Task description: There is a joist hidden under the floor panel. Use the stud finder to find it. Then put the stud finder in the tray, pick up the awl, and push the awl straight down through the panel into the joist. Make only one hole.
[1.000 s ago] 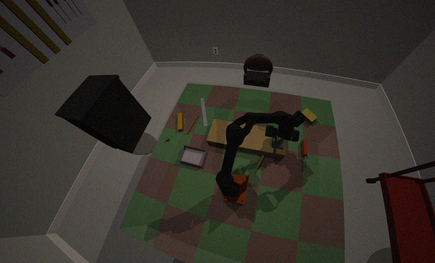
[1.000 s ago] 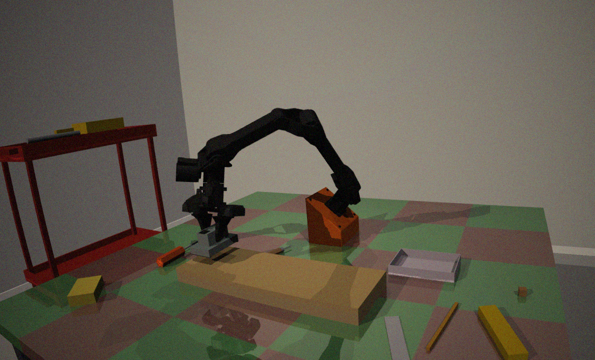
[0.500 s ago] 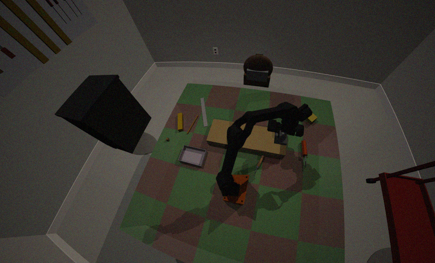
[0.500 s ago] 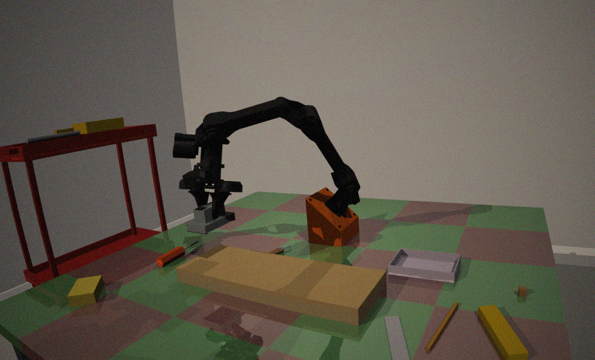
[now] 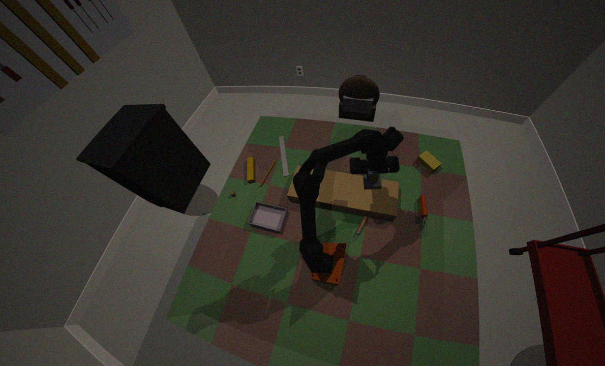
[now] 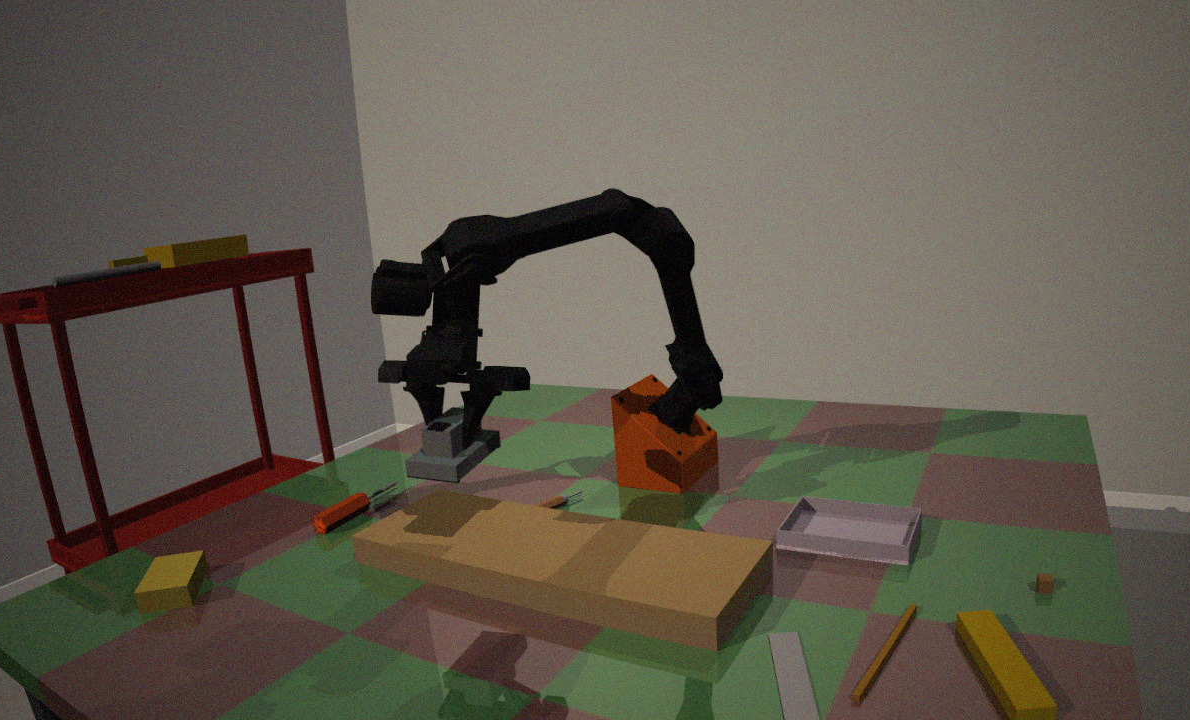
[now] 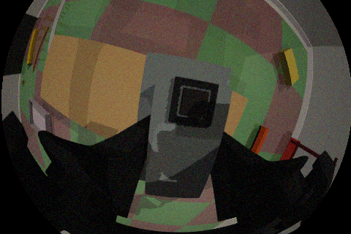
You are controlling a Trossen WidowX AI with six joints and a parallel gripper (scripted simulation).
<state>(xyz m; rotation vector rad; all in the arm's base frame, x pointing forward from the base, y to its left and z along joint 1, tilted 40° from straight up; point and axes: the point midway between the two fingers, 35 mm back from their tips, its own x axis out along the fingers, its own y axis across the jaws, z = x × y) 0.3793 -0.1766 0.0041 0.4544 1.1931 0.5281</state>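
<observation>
Right now the grey tray is 220 mm behind my gripper tip, 450 mm to the left of it and 150 mm below it. Round my gripper tip: wooden-handled awl 210 mm behind, 20 mm to the left, 160 mm below; then orange-handled screwdriver 120 mm behind, 280 mm to the right, 150 mm below; then grey stud finder 10 mm ahead, 20 mm above.
</observation>
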